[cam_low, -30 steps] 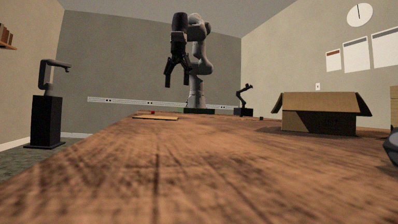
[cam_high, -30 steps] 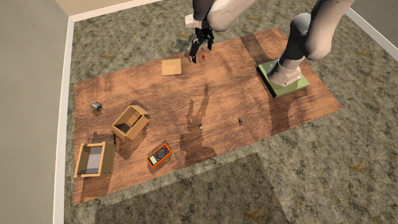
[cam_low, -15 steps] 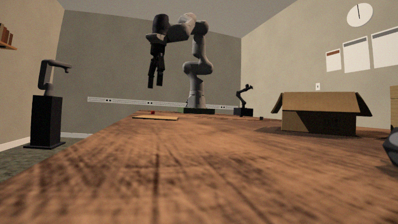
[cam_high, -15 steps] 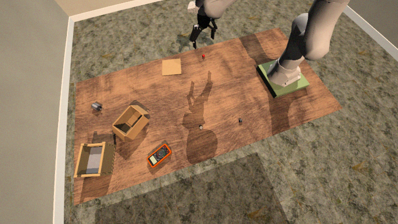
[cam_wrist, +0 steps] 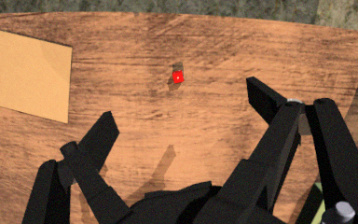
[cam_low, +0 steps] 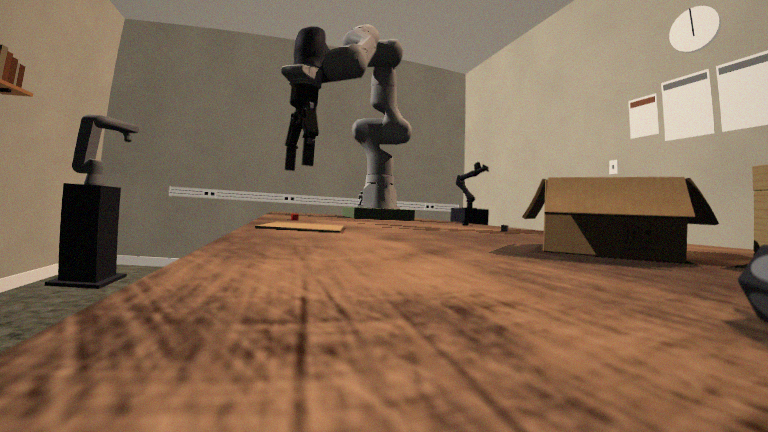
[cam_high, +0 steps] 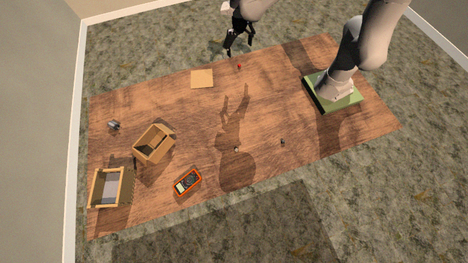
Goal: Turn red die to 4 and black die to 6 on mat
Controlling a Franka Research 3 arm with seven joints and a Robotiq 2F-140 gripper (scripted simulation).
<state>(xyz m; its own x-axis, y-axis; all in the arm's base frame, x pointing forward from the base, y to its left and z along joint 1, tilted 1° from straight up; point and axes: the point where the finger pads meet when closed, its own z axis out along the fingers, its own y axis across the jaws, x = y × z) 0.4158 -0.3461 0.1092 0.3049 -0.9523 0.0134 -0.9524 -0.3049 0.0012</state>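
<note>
My hand is 140 mm above the red die. Also, from my hand: tan mat (260 mm ahead, 20 mm to the left, 150 mm below); then white die (190 mm ahead, 520 mm to the left, 140 mm below); then black die (60 mm behind, 550 mm to the left, 140 mm below).
</note>
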